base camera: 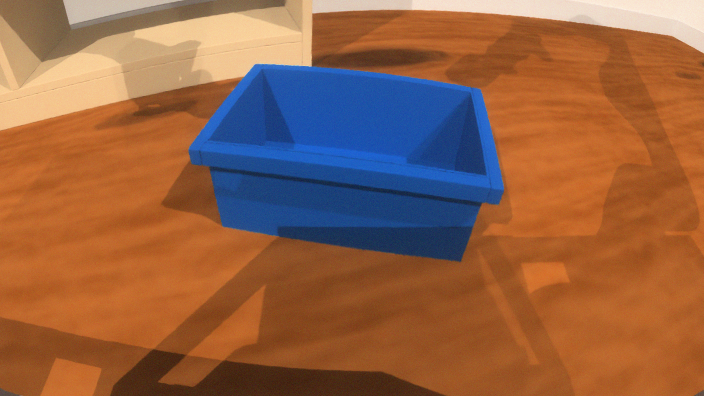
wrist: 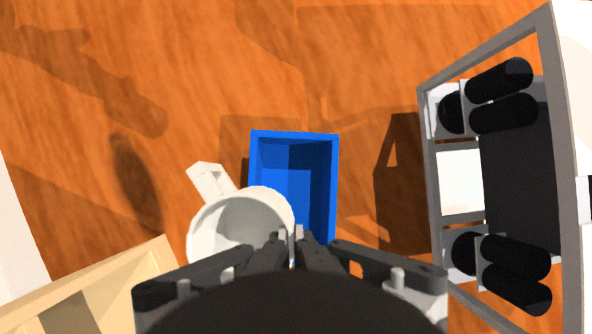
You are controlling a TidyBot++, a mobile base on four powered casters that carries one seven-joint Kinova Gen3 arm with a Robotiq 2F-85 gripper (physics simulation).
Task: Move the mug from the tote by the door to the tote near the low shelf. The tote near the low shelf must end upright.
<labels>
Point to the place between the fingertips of my gripper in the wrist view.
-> At 291, 236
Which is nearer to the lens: the blue tote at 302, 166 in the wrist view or the white mug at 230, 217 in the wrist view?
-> The white mug.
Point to a low beige shelf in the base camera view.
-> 58, 71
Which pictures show the blue tote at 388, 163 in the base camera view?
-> The base camera view and the wrist view: all of them.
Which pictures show the white mug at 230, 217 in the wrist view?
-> The wrist view only.
</labels>
